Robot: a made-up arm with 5 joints. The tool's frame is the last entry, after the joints.
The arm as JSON. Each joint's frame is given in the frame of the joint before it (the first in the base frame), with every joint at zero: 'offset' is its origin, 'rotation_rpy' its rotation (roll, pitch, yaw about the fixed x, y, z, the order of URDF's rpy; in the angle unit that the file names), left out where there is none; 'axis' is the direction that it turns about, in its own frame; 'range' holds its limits. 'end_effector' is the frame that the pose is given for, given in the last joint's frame.
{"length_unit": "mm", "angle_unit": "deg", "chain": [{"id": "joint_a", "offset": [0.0, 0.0, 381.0], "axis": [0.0, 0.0, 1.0], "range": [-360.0, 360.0]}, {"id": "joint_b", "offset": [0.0, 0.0, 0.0], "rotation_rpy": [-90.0, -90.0, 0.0], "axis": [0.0, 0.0, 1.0], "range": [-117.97, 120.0]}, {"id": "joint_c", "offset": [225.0, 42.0, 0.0], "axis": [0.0, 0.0, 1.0], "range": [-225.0, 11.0]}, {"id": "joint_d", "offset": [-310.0, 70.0, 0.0], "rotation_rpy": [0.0, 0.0, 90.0], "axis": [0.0, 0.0, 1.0], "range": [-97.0, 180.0]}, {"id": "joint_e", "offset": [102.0, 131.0, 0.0], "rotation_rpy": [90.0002, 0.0, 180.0], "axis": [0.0, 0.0, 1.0], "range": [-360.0, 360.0]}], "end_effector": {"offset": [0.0, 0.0, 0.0], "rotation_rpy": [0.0, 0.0, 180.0]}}
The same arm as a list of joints. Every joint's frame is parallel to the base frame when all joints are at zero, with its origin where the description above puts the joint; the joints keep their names.
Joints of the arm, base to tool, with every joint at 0 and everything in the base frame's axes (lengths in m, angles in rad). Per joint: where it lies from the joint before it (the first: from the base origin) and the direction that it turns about. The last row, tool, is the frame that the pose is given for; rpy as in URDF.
joint_a: axis 0 0 1 origin 0 0 0.381
joint_b: axis 0 1 0 origin 0 0 0
joint_c: axis 0 1 0 origin 0.042 0 0.225
joint_d: axis 0 1 0 origin 0.07 0 -0.31
joint_e: axis 0 0 -1 origin 0.102 0 -0.131
tool: origin 0 0 0 rpy 3.1416 0 0
Joint limits (rad, base to tool): -6.2832..6.2832 -2.059..2.0944 -3.927..0.192 -1.693..3.1416 -6.2832..6.2832

